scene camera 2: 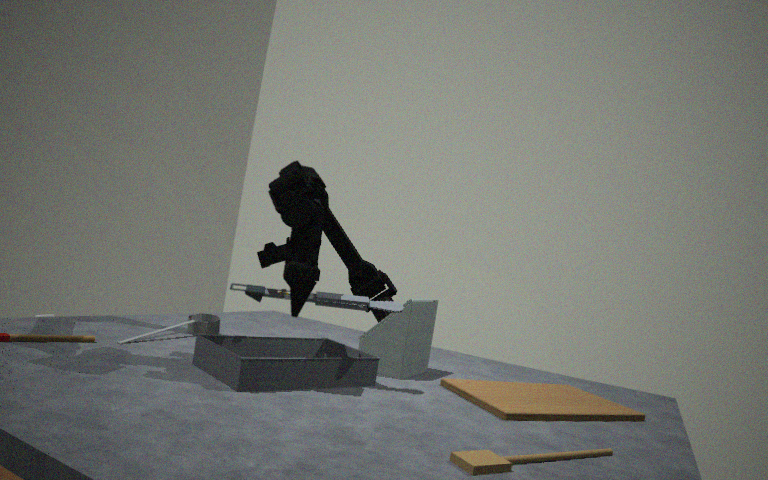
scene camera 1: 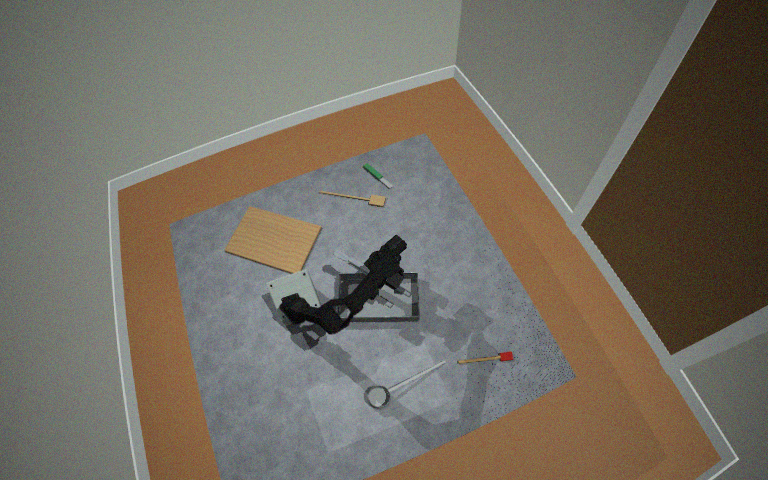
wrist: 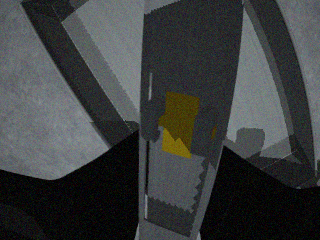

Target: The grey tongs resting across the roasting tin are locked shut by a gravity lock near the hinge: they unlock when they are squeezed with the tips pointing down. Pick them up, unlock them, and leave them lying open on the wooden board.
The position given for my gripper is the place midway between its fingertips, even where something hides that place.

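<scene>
I can see a metal strainer (scene camera 2: pixel 197 323), though in the wrist view the metal strainer is out of frame. There is a yellow lock piece (wrist: pixel 180 111). A roasting tin (scene camera 2: pixel 244 363) is visible to me as well, and I see the roasting tin (scene camera 1: pixel 387 306) again, as I do the roasting tin (wrist: pixel 267 125). I also see a wooden board (scene camera 2: pixel 507 400), and that same wooden board (scene camera 1: pixel 284 243) once more. My gripper (scene camera 2: pixel 294 316) is in view too, and in the wrist view I see my gripper (wrist: pixel 170 135) again.
</scene>
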